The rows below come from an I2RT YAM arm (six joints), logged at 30 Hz.
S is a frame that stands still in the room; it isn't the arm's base.
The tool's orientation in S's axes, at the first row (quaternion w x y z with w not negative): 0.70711 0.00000 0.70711 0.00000
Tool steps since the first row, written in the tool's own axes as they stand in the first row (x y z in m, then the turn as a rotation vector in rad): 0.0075 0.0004 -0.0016 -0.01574 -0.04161 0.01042; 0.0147 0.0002 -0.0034 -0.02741 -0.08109 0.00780; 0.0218 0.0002 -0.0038 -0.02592 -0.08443 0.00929; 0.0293 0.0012 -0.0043 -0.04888 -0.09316 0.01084; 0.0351 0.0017 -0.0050 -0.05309 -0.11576 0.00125
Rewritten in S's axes. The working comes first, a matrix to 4 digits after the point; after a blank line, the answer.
The tool's axes in the first row as the columns of a matrix, in S's axes (used below as rounded here):
0.0000 0.0000 1.0000
0.0000 1.0000 0.0000
-1.0000 0.0000 0.0000

-0.0016 0.0004 -0.0075 0.01042 -0.04161 0.01574; -0.0034 0.0002 -0.0147 0.00780 -0.08109 0.02741; -0.0038 0.0002 -0.0218 0.00929 -0.08443 0.02592; -0.0043 0.0012 -0.0293 0.01084 -0.09316 0.04888; -0.0050 0.0017 -0.0351 0.00125 -0.11576 0.05309
